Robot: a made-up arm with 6 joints. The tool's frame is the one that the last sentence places.
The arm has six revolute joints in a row. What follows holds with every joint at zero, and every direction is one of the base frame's. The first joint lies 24 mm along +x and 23 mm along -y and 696 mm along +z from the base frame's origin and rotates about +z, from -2.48 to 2.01 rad. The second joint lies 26 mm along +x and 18 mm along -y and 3 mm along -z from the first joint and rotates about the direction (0.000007, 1, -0.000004), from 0.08 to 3.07 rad. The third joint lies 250 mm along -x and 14 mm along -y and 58 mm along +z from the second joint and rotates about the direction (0.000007, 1, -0.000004), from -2.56 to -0.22 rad. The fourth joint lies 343 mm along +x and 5 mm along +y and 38 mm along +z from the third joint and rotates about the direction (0.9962, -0.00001, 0.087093), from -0.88 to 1.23 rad. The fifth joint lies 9 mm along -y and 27 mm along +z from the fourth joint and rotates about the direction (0.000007, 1, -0.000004), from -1.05 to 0.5 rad. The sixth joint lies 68 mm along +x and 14 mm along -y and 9 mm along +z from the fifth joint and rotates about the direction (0.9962, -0.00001, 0.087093), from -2.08 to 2.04 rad. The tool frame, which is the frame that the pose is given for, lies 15 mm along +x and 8 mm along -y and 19 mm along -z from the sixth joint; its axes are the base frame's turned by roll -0.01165, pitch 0.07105 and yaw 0.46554 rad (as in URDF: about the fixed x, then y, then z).
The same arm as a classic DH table. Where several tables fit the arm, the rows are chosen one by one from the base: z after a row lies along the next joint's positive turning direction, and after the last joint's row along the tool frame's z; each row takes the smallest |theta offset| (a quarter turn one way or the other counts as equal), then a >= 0, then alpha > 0; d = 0 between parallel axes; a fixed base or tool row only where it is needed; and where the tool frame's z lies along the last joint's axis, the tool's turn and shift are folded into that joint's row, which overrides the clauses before.
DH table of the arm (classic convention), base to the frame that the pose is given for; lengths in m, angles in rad. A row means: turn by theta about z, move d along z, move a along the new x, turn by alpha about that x. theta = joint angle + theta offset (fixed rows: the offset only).
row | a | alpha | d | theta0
base (fixed) | 0.0332 | 0 | 0 | -0.7641
joint 1 | 0.026 | -1.5708 | 0.693 | 0.7641
joint 2 | -0.2566 | 0 | 0 | 0.228
joint 3 | -0.008 | 1.5708 | -0.027 | 1.2556
joint 4 | -0.0269 | -1.5708 | 0.3474 | 0
joint 5 | -0.003 | 1.5708 | -0.023 | 0
joint 6 | -0.0071 | -1.4254 | 0.0848 | 1.5281
tool (fixed) | 0 | 0 | -0.0208 | -1.0999
Joint limits (rad, base to tool): -2.48..2.01 0.08..3.07 -2.56..-0.22 -0.88..1.23 -1.05..0.5 -2.08..2.04

